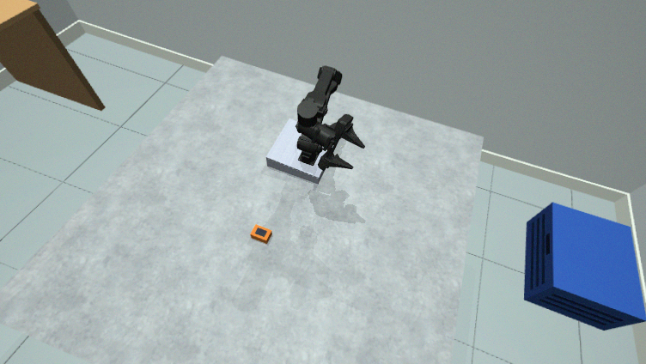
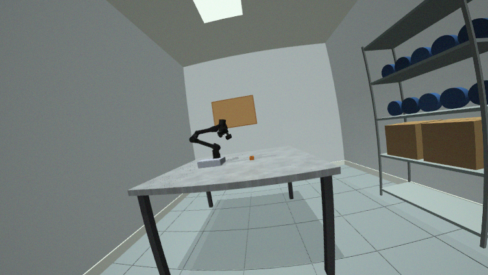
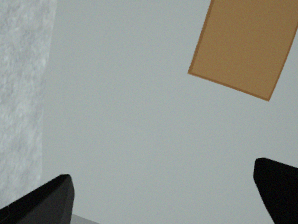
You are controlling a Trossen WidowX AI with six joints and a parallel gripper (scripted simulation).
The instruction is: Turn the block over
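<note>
The orange block is 28 cm below my gripper tip, 24 cm to the right of it and 22 cm ahead of it.
</note>
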